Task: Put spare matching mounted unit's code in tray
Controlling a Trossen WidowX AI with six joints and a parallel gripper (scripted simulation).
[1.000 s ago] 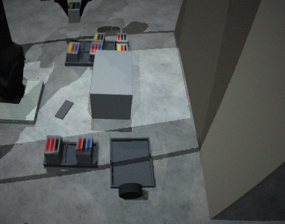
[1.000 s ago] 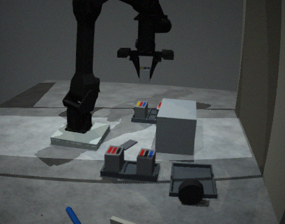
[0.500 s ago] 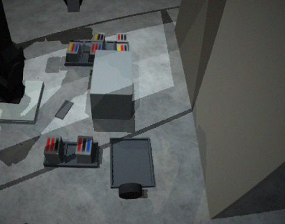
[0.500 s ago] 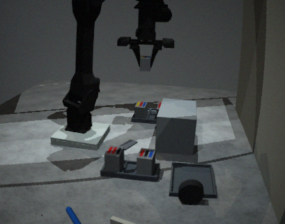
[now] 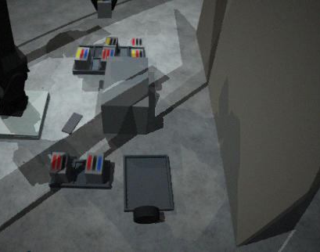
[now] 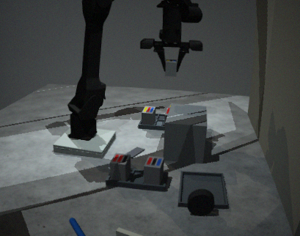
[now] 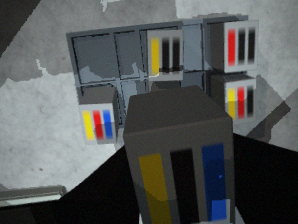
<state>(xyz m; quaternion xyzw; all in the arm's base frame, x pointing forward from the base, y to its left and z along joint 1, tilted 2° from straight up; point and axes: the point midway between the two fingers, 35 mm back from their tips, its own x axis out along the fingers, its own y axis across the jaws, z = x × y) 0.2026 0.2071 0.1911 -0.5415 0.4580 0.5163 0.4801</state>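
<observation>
My gripper tip is 37 cm to the left of the tray, 17 cm above it and 13 cm short of it. From my gripper tip the other things lie so: mounted unit 16 cm to the right, 12 cm below, 7 cm ahead; beige wall 30 cm ahead, 16 cm to the right, 5 cm above.
</observation>
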